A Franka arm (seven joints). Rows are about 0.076 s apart.
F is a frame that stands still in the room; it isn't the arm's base.
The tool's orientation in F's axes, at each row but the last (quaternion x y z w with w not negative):
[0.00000 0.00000 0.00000 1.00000]
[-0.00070 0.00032 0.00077 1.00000]
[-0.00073 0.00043 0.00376 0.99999]
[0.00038 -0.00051 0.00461 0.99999]
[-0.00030 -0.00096 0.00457 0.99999]
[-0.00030 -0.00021 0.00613 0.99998]
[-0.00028 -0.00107 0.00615 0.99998]
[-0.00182 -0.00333 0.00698 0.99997]
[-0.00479 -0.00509 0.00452 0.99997]
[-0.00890 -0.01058 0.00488 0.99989]
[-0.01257 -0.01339 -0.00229 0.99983]
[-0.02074 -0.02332 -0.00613 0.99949]
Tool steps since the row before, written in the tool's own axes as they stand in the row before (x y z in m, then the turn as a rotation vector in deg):
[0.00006 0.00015 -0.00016 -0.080 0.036 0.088]
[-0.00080 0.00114 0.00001 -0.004 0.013 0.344]
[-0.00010 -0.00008 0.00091 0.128 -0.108 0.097]
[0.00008 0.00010 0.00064 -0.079 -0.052 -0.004]
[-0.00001 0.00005 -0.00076 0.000 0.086 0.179]
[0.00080 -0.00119 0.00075 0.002 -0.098 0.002]
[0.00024 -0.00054 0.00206 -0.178 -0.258 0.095]
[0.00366 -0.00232 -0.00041 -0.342 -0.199 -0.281]
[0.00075 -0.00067 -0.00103 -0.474 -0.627 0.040]
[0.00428 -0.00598 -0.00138 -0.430 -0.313 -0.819]
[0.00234 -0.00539 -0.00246 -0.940 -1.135 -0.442]
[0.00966 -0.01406 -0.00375 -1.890 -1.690 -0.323]
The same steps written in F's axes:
[0.00006 0.00015 -0.00016 -0.080 0.036 0.088]
[-0.00080 0.00114 0.00001 -0.004 0.013 0.344]
[-0.00010 -0.00008 0.00091 0.129 -0.107 0.097]
[0.00008 0.00010 0.00064 -0.079 -0.053 -0.004]
[-0.00001 0.00005 -0.00076 -0.001 0.086 0.179]
[0.00081 -0.00118 0.00075 0.003 -0.098 0.002]
[0.00024 -0.00054 0.00206 -0.175 -0.260 0.095]
[0.00369 -0.00227 -0.00038 -0.337 -0.205 -0.283]
[0.00077 -0.00067 -0.00102 -0.469 -0.631 0.041]
[0.00437 -0.00596 -0.00118 -0.409 -0.332 -0.822]
[0.00238 -0.00546 -0.00226 -0.933 -1.142 -0.438]
[0.00964 -0.01431 -0.00271 -1.895 -1.681 -0.341]

